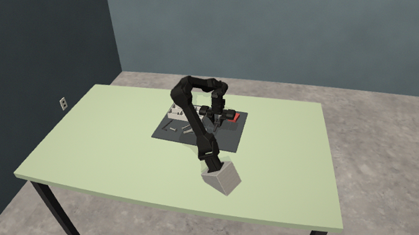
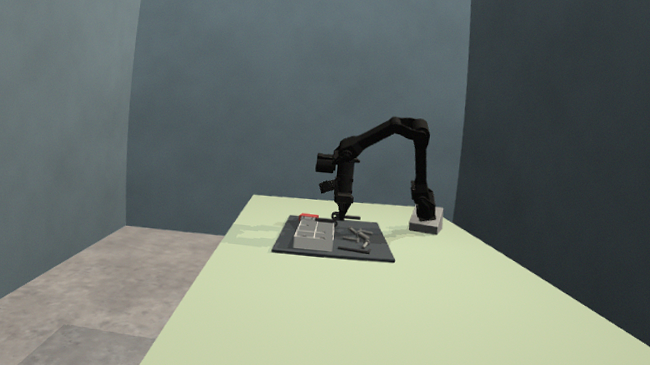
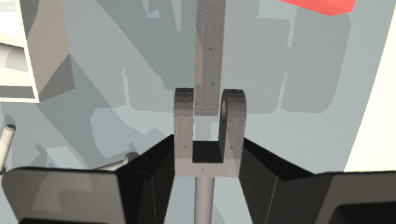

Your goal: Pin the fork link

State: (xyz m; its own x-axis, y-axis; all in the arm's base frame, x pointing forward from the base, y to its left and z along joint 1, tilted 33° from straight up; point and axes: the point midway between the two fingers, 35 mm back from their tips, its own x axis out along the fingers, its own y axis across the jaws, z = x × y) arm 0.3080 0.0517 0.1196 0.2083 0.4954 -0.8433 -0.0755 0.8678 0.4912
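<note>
Right now my hand is 4 cm short of the eye plate and 5 cm above it. Round my hand: red block: 12 cm ahead, 6 cm to the right, 6 cm below; then white parts box: 6 cm ahead, 21 cm to the left, 6 cm below; then mat: 1 cm ahead, 10 cm to the left, 7 cm below.
</note>
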